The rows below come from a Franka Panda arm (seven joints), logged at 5 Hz.
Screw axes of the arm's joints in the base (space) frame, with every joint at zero. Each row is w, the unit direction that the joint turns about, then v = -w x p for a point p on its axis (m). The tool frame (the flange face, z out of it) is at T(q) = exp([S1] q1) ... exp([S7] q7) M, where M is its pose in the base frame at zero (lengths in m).
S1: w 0 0 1 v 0 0 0
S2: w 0 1 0 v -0.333 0 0
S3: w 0 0 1 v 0 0 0
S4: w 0 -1 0 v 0.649 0 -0.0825
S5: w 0 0 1 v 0 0 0
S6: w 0 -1 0 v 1.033 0 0
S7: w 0 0 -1 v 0 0.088 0
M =
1 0 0 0.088
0 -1 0 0
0 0 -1 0.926
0 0 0 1
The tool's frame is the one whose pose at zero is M.
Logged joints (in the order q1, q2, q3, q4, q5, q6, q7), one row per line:
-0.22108 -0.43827 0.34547 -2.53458 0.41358 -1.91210 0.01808
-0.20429 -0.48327 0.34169 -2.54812 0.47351 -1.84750 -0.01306
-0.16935 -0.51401 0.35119 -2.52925 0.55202 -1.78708 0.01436
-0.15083 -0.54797 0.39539 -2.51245 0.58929 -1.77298 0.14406
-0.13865 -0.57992 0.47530 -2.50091 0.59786 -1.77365 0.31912
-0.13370 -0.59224 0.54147 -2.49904 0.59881 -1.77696 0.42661
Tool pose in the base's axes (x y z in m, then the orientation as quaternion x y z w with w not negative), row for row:
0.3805 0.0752 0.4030 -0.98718 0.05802 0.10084 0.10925
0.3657 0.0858 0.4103 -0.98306 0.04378 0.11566 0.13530
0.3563 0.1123 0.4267 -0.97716 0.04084 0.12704 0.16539
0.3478 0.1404 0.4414 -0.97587 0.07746 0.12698 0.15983
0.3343 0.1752 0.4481 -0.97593 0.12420 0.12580 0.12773
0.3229 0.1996 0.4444 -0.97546 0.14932 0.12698 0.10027
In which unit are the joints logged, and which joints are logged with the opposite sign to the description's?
The joints are logged in radians. Opposite sign: q6.
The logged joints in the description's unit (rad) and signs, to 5 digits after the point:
-0.22108 -0.43827 0.34547 -2.53458 0.41358 1.91210 0.01808
-0.20429 -0.48327 0.34169 -2.54812 0.47351 1.84750 -0.01306
-0.16935 -0.51401 0.35119 -2.52925 0.55202 1.78708 0.01436
-0.15083 -0.54797 0.39539 -2.51245 0.58929 1.77298 0.14406
-0.13865 -0.57992 0.47530 -2.50091 0.59786 1.77365 0.31912
-0.13370 -0.59224 0.54147 -2.49904 0.59881 1.77696 0.42661

